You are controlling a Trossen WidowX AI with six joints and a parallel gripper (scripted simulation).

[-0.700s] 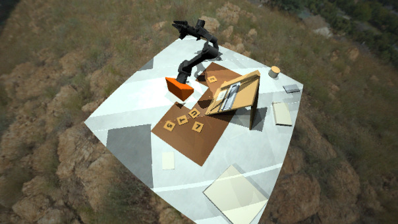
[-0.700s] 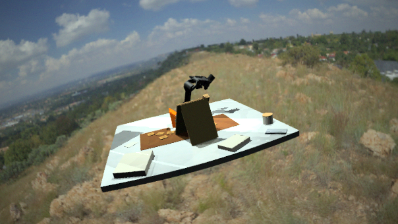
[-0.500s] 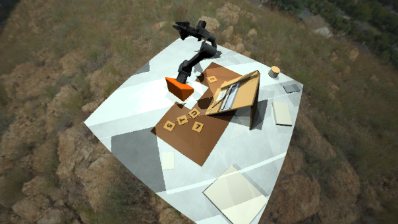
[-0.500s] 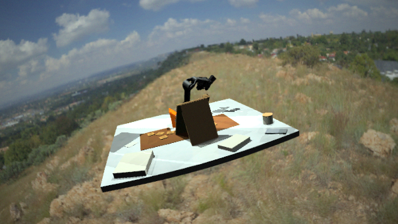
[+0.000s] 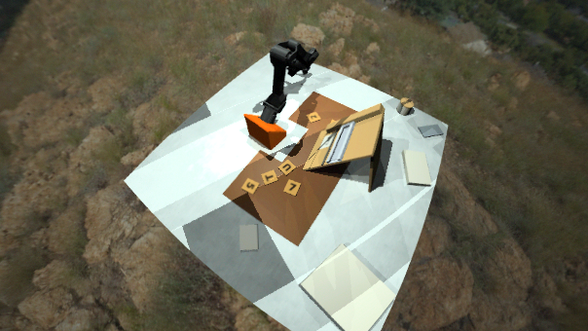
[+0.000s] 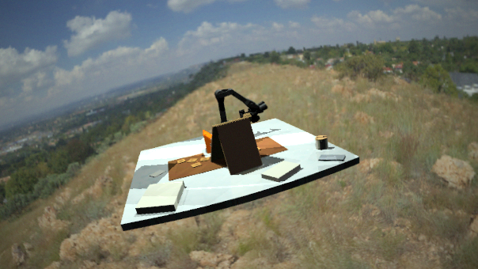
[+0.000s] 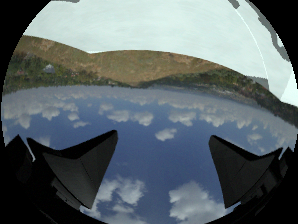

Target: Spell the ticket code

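Now: gripper tip 52 cm short of the ticket, 20 cm to the left of it and 10 cm above it. The rest, counted from my gripper tip: cream block 91 cm ahead, 17 cm below, 3 cm to the left; then brown mat 43 cm ahead, 27 cm to the right, 18 cm below; then pale card 71 cm to the right, 55 cm ahead, 18 cm below.
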